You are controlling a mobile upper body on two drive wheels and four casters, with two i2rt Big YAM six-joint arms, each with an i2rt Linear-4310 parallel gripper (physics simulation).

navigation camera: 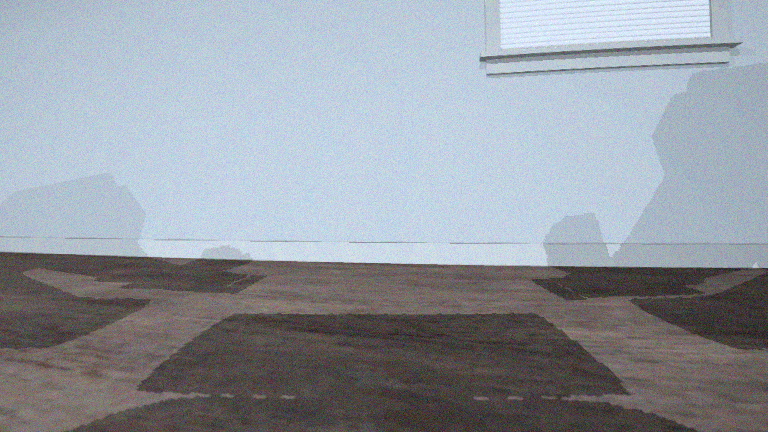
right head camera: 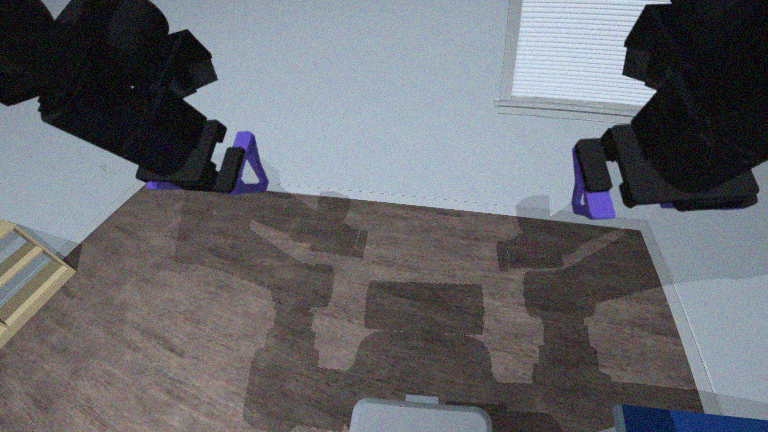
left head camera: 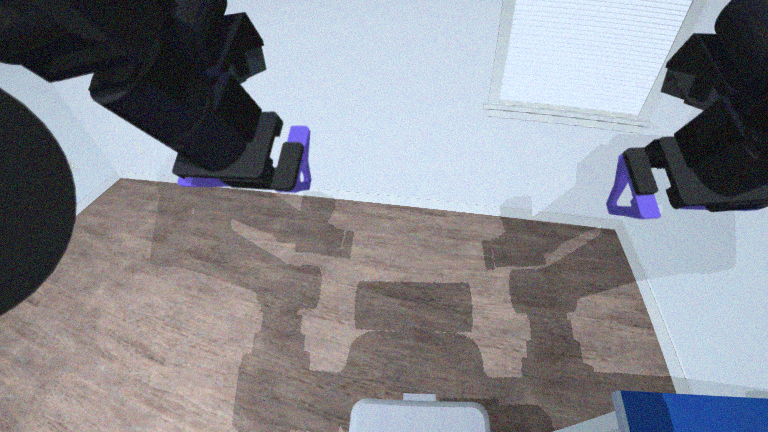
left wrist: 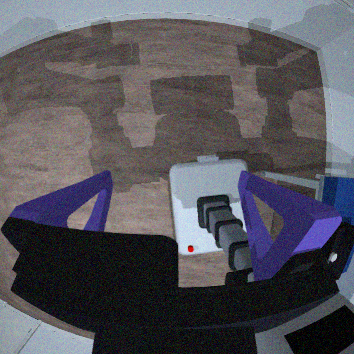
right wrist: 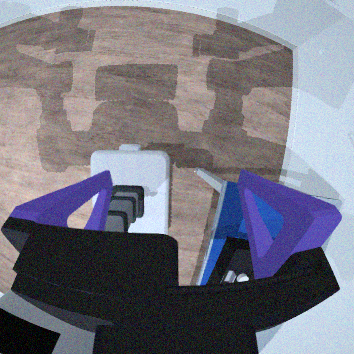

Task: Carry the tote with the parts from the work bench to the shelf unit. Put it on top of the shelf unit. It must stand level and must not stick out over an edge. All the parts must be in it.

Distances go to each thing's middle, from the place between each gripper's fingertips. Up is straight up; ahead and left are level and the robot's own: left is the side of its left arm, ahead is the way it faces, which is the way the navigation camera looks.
The black tote (right wrist: 235, 255) is 480 mm behind my right hand, 450 mm below it and 310 mm to the right of it.
Now: the black tote 51 cm behind my left hand, 76 cm to the right of it and 46 cm below it.
